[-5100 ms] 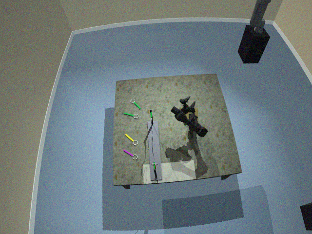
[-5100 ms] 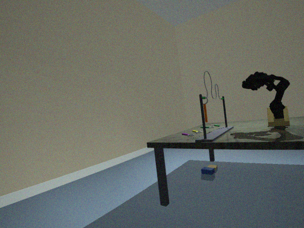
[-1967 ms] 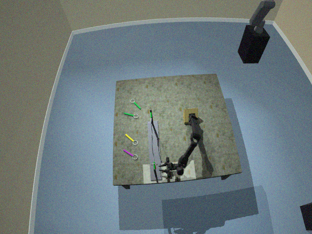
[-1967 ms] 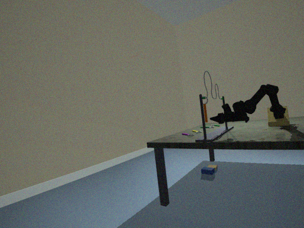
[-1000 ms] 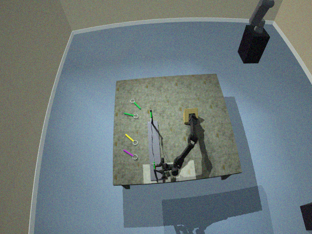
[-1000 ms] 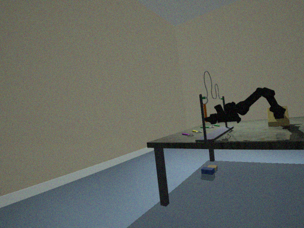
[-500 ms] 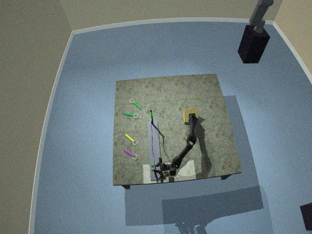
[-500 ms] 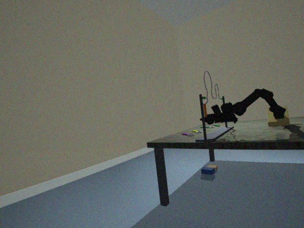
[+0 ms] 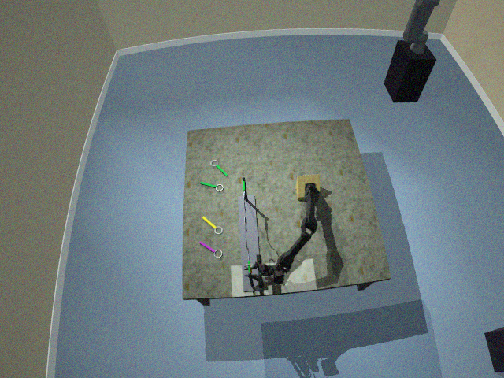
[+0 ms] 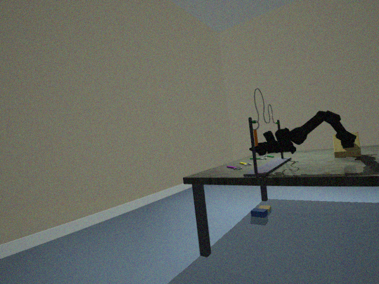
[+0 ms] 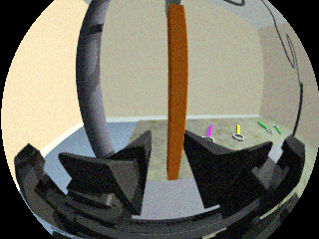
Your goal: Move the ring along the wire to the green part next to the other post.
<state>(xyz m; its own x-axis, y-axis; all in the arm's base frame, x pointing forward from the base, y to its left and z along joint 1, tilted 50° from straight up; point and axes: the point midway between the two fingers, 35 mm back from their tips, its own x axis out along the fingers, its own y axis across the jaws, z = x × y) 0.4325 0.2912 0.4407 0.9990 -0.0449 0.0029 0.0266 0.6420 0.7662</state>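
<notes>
The orange-handled ring lies 4 cm behind my gripper tip and 8 cm above it.
</notes>
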